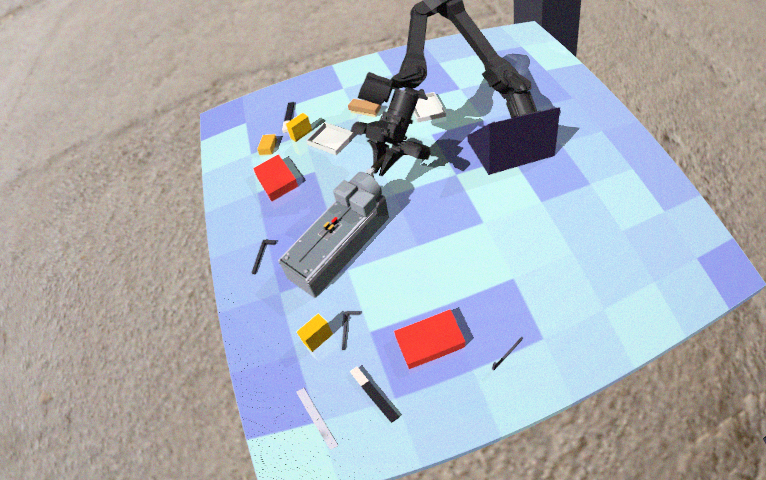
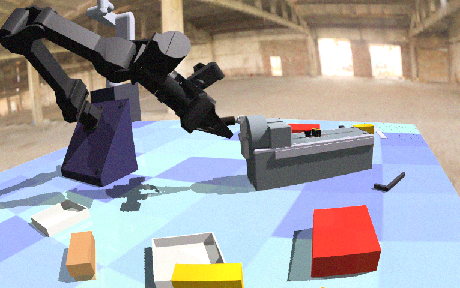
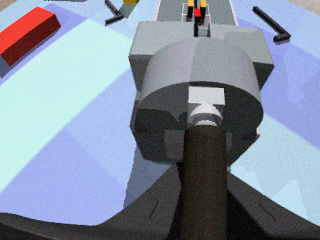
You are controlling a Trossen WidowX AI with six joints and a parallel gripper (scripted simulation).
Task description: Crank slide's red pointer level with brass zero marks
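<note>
Now: gripper tip 30 mm below the dark crank handle, 10 mm to the left of it and 10 mm past it. Round my gripper tip: red pointer: 130 mm ahead, 70 mm to the left, 10 mm below; tan block: 340 mm to the right, 80 mm below, 80 mm behind.
</note>
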